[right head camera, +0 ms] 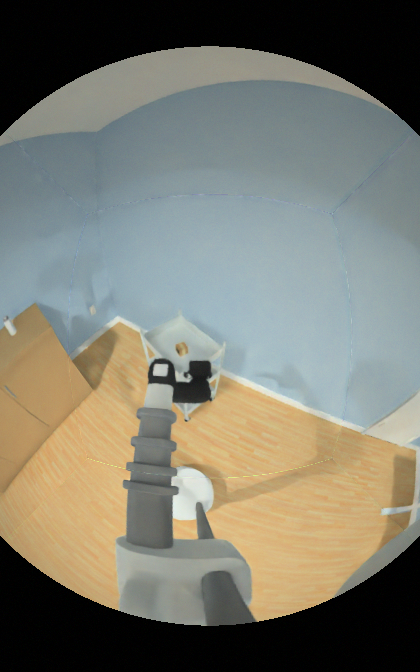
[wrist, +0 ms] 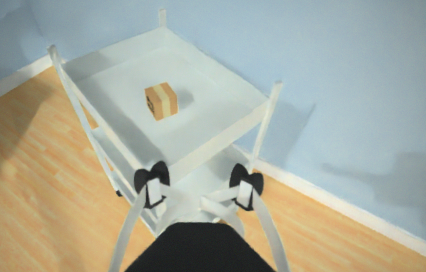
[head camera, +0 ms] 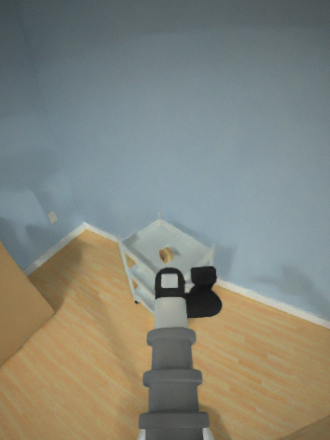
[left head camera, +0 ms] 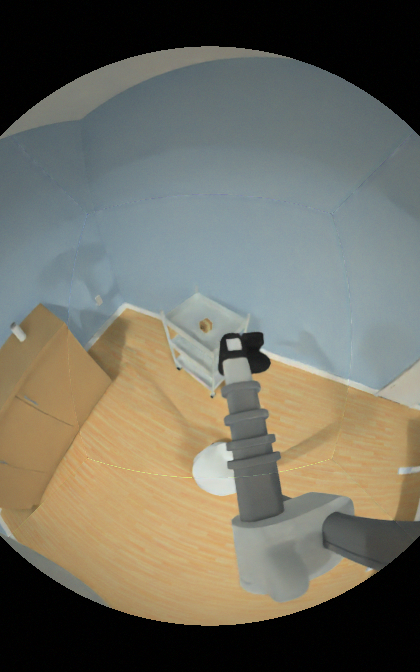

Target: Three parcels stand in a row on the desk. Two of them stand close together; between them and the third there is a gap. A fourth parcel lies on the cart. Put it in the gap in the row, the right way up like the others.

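Frame: origin at the robot's base, x left, y back, z up, level; centimetres.
Seen in the pictures: gripper, fingertip midpoint: (wrist: 199, 177) (head camera: 191, 282).
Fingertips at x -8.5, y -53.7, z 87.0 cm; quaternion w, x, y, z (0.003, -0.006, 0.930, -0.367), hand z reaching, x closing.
A point is followed by its place in that frame.
The parcel (head camera: 166, 255) @(x 1.5, y -83.4, z 69.3 cm) (left head camera: 205, 325) (right head camera: 181, 348) (wrist: 161, 101) @(x 1.0, y -83.3, z 69.1 cm) is a small brown box with a pale tape band. It lies inside the top tray of the white cart (head camera: 143, 234) @(x 16.3, y -105.6, z 65.3 cm) (left head camera: 180, 308) (right head camera: 162, 326) (wrist: 220, 143) @(x -12.7, y -74.2, z 66.3 cm). A dark mark shows on its left side in the wrist view. My gripper (wrist: 199, 177) @(x -8.5, y -53.7, z 87.0 cm) is open and empty. Its fingertips are in front of and above the near edge of the cart in the wrist view, apart from the parcel. In the head views the wrist hides the cart's near corner. The desk and the three parcels in a row do not show.
A wooden cabinet (head camera: 20, 305) @(x 101.0, y -69.6, z 36.4 cm) (left head camera: 65, 375) (right head camera: 45, 370) stands at the left, with a small white cylinder (left head camera: 18, 331) (right head camera: 9, 325) on top. Blue walls (head camera: 190, 125) @(x -14.7, y -127.2, z 126.8 cm) (wrist: 350, 75) @(x -53.9, y -104.3, z 65.2 cm) stand close behind the cart. The white round base (left head camera: 212, 470) (right head camera: 192, 492) is below the arm.
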